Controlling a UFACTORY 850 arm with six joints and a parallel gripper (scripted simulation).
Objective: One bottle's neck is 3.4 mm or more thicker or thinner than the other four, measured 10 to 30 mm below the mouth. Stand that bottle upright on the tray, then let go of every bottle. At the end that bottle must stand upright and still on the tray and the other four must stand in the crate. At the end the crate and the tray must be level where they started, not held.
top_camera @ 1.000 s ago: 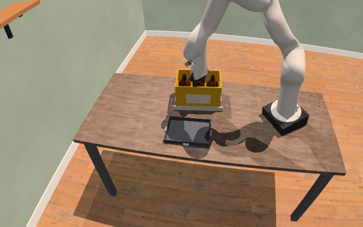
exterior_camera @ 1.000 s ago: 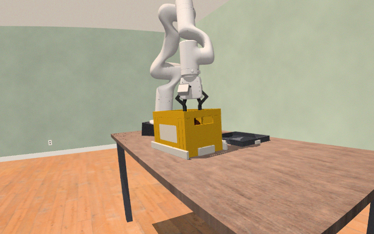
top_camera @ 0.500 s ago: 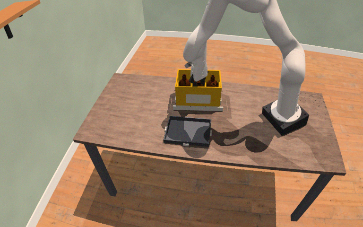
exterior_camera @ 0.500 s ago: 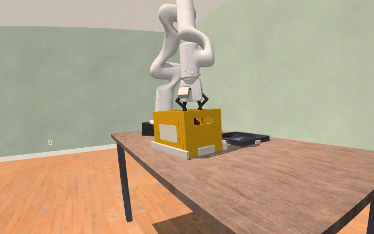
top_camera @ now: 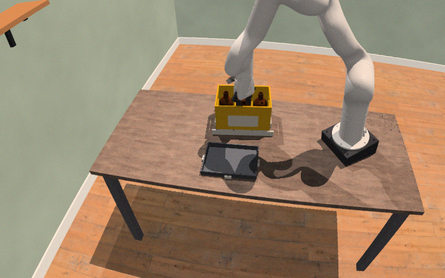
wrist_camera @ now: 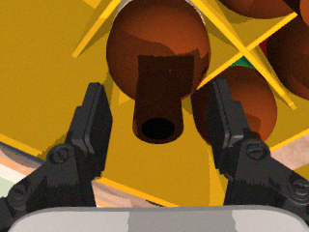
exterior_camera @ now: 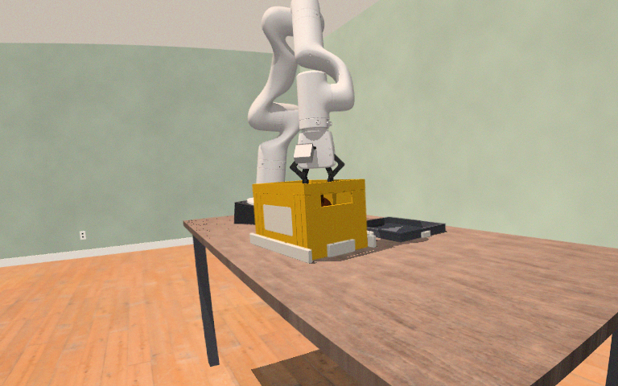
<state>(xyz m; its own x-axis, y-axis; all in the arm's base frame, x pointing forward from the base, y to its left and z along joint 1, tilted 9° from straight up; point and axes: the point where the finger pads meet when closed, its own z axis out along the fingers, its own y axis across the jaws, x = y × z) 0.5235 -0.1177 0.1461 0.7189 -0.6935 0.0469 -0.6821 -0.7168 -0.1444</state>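
Right now my hand is 70 mm above the yellow crate and 40 mm to the left of it. Also, from my hand: dark tray: 240 mm to the left, 150 mm below, 50 mm ahead.
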